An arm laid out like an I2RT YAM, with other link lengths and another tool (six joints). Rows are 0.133 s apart.
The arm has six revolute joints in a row. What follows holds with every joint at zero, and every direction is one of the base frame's. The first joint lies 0.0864 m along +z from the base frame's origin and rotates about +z. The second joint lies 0.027 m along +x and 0.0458 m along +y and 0.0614 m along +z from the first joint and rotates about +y. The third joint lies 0.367 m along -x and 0.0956 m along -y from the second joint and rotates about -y. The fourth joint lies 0.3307 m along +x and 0.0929 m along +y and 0.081 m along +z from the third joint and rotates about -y. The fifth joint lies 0.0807 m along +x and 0.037 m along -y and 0.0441 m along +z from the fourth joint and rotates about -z. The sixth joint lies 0.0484 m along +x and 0.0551 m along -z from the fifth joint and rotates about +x. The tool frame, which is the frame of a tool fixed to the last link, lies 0.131 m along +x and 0.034 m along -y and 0.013 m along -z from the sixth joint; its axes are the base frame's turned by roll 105, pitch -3.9 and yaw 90 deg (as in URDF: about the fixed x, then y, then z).
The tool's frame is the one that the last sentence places.
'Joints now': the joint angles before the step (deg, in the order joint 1, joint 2, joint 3, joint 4, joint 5, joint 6). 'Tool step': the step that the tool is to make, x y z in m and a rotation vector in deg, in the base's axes. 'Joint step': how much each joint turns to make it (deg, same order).
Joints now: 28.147 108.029 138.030 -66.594 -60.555 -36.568
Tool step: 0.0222 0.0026 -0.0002 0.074 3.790 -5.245
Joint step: -0.072 1.339 1.329 4.112 3.219 8.645
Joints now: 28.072 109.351 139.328 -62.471 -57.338 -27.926
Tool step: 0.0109 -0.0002 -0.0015 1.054 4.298 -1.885
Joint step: -0.616 0.953 0.557 2.065 -0.460 5.901
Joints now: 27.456 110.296 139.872 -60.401 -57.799 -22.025
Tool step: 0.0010 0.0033 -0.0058 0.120 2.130 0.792
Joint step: -0.029 0.953 0.578 -0.642 -1.267 0.960
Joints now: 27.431 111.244 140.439 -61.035 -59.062 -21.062
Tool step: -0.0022 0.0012 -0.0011 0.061 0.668 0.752
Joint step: 0.037 0.395 0.565 -0.861 -0.798 -0.146
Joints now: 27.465 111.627 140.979 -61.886 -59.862 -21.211
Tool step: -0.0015 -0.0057 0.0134 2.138 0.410 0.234
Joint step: -0.861 -0.712 -0.133 2.224 -2.019 2.513
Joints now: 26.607 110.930 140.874 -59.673 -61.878 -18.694
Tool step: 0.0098 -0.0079 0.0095 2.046 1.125 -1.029
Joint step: -1.448 -0.058 -0.113 3.533 -1.465 4.050
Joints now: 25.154 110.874 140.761 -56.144 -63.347 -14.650
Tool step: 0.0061 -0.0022 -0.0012 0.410 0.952 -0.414
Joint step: -0.552 0.310 -0.139 1.034 -0.462 1.425
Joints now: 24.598 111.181 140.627 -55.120 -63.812 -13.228
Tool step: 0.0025 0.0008 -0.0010 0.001 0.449 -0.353
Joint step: 0.015 0.233 0.110 0.378 0.251 0.740
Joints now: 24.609 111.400 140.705 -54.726 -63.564 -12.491
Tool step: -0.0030 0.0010 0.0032 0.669 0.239 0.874
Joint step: 0.003 -0.027 0.086 0.506 -1.089 0.621
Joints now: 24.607 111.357 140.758 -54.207 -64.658 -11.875
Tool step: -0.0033 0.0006 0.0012 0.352 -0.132 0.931
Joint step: 0.016 -0.115 -0.148 -0.010 -0.942 -0.342
